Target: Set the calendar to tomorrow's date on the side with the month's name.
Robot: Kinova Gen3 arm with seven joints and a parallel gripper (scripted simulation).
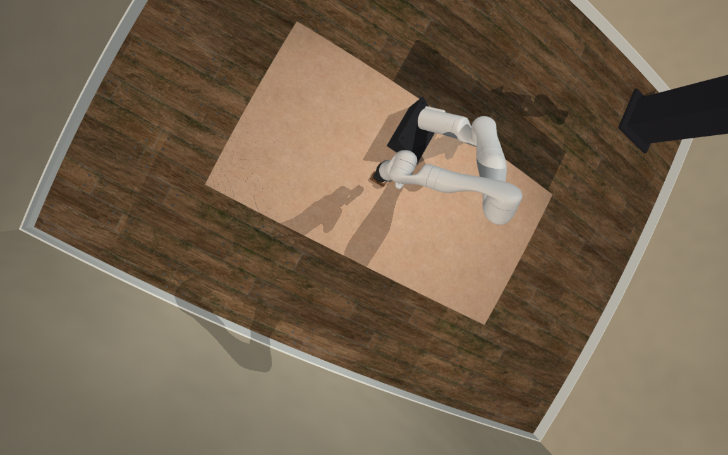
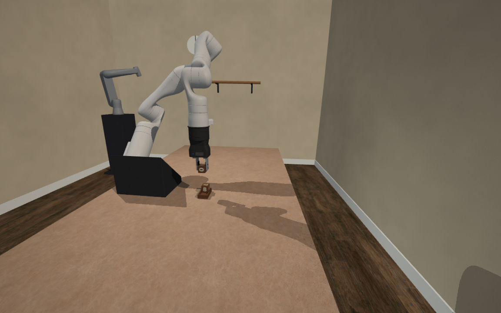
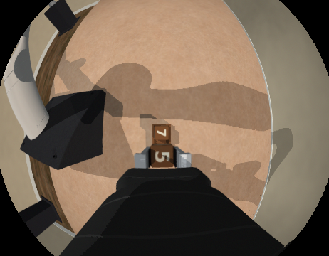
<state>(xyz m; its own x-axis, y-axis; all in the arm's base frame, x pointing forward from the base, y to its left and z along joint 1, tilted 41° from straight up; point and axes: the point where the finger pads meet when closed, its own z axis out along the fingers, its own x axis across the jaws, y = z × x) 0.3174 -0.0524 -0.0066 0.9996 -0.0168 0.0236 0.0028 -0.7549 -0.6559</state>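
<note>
Right now my hand is 2 cm to the right of the dark wooden tray and 13 cm above it. From my hand the other things lie so: brown cube (1 cm below).
</note>
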